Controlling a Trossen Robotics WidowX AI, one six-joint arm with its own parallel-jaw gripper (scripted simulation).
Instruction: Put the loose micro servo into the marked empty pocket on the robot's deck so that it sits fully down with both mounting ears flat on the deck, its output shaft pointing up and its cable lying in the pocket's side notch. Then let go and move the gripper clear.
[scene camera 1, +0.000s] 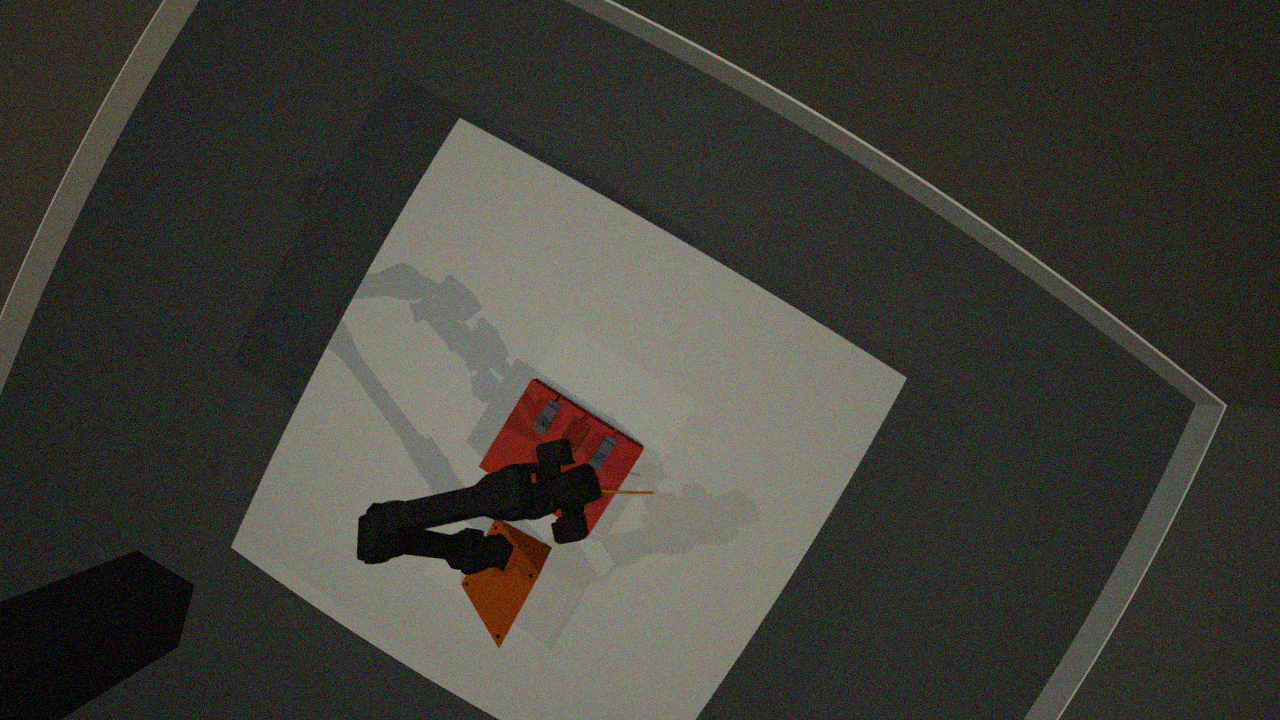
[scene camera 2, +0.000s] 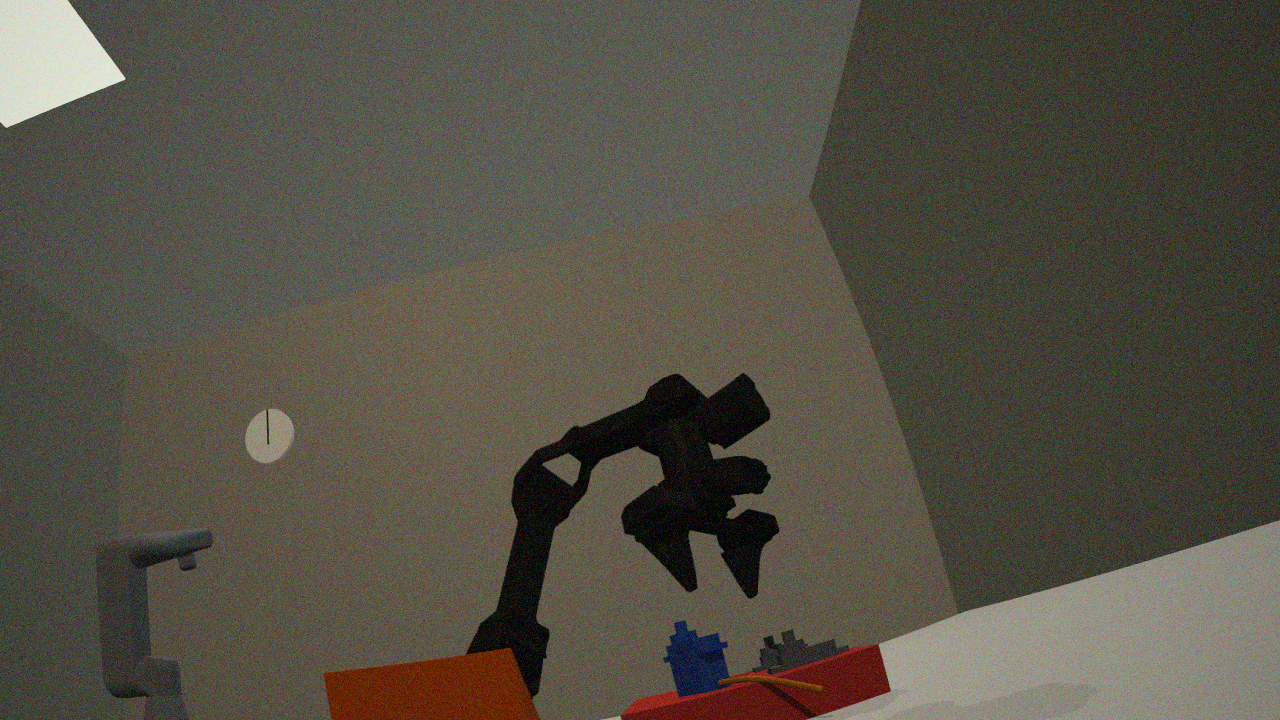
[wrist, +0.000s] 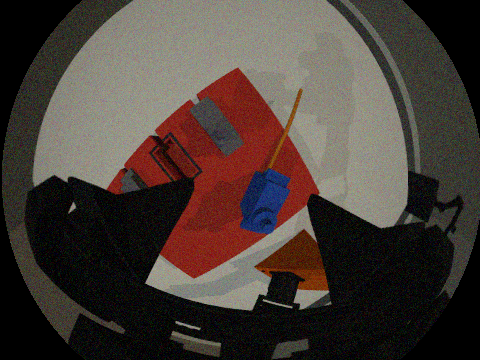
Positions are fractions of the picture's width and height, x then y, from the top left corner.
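My gripper (scene camera 2: 0.57, 0.83) (wrist: 0.53, 0.53) is open and holding nothing. There's a blue micro servo (wrist: 0.56, 0.54) here, and I can see a red deck (scene camera 1: 0.40, 0.61) (wrist: 0.43, 0.65) too.
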